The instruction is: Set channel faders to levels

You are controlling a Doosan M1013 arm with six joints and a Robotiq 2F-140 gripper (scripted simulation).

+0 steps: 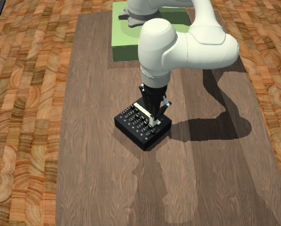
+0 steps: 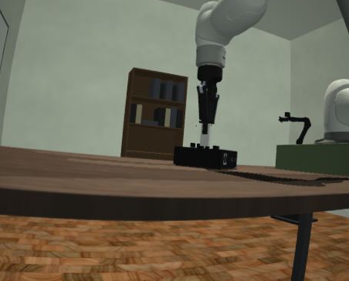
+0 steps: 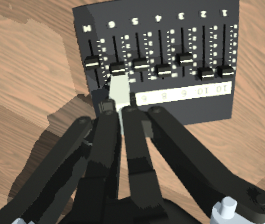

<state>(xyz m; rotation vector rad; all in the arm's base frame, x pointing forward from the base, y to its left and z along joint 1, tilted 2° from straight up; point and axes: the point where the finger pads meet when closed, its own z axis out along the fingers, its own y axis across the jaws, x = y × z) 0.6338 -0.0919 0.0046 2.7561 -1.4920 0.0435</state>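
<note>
My gripper is now 40 mm short of the master fader, 30 mm above it and 10 mm to the left of it.
</note>
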